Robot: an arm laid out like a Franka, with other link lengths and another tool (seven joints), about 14 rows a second.
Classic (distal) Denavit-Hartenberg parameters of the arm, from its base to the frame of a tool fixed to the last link. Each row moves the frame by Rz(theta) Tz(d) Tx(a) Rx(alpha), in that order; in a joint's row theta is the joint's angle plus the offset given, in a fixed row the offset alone. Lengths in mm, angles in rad.
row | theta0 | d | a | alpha
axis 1 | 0.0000 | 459.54 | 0.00 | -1.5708
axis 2 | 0.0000 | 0.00 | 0.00 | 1.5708
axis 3 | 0.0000 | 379.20 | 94.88 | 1.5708
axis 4 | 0.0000 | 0.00 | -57.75 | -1.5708
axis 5 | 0.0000 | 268.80 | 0.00 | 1.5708
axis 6 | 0.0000 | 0.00 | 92.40 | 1.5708
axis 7 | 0.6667 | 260.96 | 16.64 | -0.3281
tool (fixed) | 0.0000 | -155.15 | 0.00 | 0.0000
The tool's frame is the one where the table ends.
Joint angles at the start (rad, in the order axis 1, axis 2, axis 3, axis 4, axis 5, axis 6, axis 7): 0.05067 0.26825 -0.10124 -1.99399 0.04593 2.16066 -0.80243
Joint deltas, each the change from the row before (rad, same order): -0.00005 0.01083 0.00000 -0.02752 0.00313 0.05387 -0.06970; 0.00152 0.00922 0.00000 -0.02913 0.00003 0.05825 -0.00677; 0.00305 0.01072 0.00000 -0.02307 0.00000 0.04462 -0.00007; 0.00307 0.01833 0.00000 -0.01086 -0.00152 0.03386 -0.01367; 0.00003 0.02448 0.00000 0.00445 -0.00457 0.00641 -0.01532; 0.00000 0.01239 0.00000 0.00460 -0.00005 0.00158 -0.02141; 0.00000 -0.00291 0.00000 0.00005 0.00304 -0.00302 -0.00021; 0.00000 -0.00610 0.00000 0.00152 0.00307 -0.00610 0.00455
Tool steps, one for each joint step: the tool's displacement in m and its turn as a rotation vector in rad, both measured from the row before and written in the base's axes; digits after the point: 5 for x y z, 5 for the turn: -0.00287 0.00047 -0.00960 0.00528 -0.01667 0.06609; -0.00023 0.00038 -0.00916 -0.00323 -0.01986 0.00698; -0.00021 0.00125 -0.00906 -0.00305 -0.01074 0.00220; 0.00123 0.00149 -0.01006 -0.00349 -0.00463 0.01741; 0.00219 0.00011 -0.01110 -0.00425 0.01380 0.01889; 0.00086 0.00017 -0.00494 0.00036 0.00624 0.02157; -0.00035 0.00005 0.00140 0.00238 -0.00010 -0.00210; -0.00018 0.00004 0.00327 0.00246 -0.00167 -0.00681
